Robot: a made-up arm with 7 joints.
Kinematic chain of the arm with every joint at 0, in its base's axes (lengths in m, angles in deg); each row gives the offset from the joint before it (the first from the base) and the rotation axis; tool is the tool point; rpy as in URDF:
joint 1: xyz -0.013 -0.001 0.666 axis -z
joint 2: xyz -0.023 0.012 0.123 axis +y
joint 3: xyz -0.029 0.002 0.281 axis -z
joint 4: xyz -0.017 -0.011 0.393 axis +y
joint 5: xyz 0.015 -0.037 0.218 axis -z
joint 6: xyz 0.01 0 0.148 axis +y
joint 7: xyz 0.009 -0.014 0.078 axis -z
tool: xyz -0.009 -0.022 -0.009 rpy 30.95 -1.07 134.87
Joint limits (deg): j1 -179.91..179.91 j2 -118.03..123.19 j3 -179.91..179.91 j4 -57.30..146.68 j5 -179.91..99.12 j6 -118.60..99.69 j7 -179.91..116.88
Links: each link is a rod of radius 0.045 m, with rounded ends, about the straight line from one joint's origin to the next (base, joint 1, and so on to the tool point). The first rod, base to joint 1, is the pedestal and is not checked.
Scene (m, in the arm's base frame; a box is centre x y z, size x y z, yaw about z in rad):
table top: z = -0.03
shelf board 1: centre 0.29 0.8 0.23 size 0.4 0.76 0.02 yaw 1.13
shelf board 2: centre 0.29 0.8 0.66 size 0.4 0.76 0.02 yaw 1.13
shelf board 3: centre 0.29 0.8 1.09 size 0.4 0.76 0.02 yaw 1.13
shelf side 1: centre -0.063 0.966 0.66 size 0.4 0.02 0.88 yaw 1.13
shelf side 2: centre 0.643 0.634 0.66 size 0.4 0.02 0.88 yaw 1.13
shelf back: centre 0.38 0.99 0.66 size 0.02 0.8 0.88 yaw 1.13
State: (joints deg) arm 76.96 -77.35 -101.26 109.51 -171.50 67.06 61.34
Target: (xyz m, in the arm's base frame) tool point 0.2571 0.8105 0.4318
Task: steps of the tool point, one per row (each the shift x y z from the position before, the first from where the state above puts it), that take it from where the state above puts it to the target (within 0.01 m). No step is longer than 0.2 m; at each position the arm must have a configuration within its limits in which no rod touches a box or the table.
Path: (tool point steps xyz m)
1: -0.0012 -0.0486 0.0442
2: -0.0432 -0.0392 0.0403
3: -0.0761 -0.0319 0.0199
4: -0.0941 -0.0319 -0.0112
5: -0.0944 -0.0399 -0.0445
6: -0.0777 -0.0544 -0.0710
7: 0.0098 0.0319 -0.0261
8: 0.0221 0.0304 -0.0574
9: 0.0455 0.0182 -0.0862
10: 0.0730 -0.0103 -0.1051
11: 0.0932 -0.0540 -0.1076
12: 0.0242 0.1481 -0.0026
13: 0.0608 0.1233 0.0070
14: 0.0830 0.0848 -0.0044

